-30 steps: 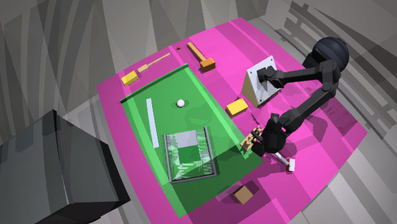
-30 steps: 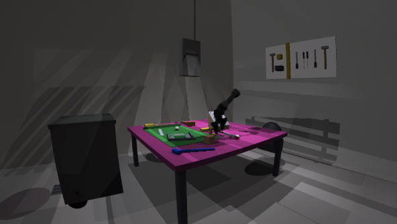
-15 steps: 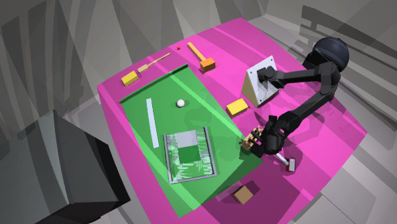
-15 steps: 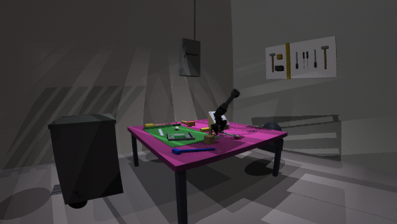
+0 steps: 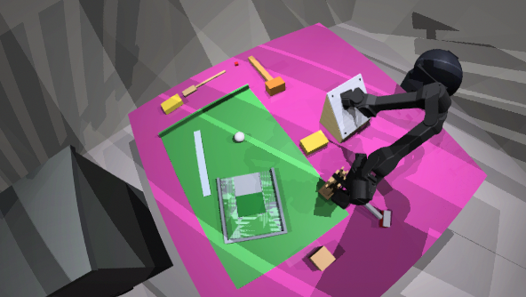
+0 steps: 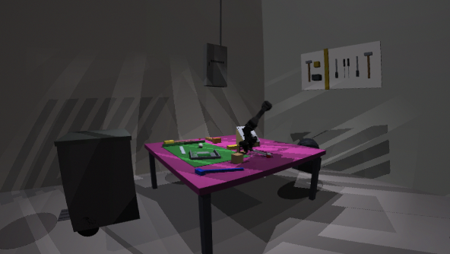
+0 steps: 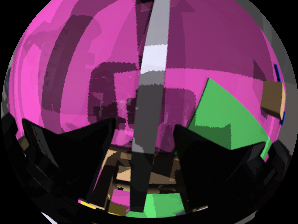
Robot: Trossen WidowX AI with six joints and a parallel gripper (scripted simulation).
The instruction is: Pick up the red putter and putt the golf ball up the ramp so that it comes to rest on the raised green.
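Now: the wooden stand 6 cm to the right of my gripper tip, 3 cm ahead of it and 2 cm above it. The rest, counted from my gripper tip: white golf ball 42 cm to the right, 24 cm ahead, 1 cm above; then red putter 6 cm to the left, 2 cm behind, 2 cm above; then brown cube 22 cm ahead, 14 cm to the left, 2 cm above.
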